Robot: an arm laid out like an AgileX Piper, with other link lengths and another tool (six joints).
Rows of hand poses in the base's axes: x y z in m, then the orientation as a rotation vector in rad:
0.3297, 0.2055, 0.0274, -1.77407, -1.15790, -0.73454
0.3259, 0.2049, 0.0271, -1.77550, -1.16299, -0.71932
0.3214, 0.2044, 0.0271, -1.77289, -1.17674, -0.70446
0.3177, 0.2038, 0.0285, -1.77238, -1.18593, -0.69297
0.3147, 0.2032, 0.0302, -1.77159, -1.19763, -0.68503
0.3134, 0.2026, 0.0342, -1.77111, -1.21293, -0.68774
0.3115, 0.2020, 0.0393, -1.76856, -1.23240, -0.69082
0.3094, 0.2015, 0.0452, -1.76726, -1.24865, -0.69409
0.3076, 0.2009, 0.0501, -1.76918, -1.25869, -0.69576
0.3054, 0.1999, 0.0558, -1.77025, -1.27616, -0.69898
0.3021, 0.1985, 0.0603, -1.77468, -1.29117, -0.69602
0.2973, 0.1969, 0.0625, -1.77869, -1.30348, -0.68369
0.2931, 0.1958, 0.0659, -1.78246, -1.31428, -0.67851
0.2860, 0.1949, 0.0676, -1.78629, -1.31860, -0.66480
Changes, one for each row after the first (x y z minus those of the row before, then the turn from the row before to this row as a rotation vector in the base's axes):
-0.0038, -0.0006, -0.0003, -0.00679, 0.00767, 0.00794
-0.0045, -0.0005, 0.0000, -0.00806, 0.00297, 0.01397
-0.0037, -0.0006, 0.0014, -0.00672, 0.00295, 0.00929
-0.0030, -0.0006, 0.0017, -0.00700, -0.00081, 0.00912
-0.0013, -0.0006, 0.0040, -0.00661, -0.00997, 0.00624
-0.0019, -0.0006, 0.0051, -0.00711, -0.01235, 0.00908
-0.0021, -0.0005, 0.0059, -0.00644, -0.01084, 0.00679
-0.0018, -0.0006, 0.0049, -0.00609, -0.00663, 0.00279
-0.0022, -0.0010, 0.0057, -0.00888, -0.01161, 0.00595
-0.0033, -0.0014, 0.0045, -0.01162, -0.00637, 0.00533
-0.0048, -0.0016, 0.0022, -0.01229, 0.00138, 0.00792
-0.0042, -0.0011, 0.0034, -0.00956, -0.00264, 0.00463
-0.0071, -0.0009, 0.0017, -0.00852, 0.00653, 0.00490

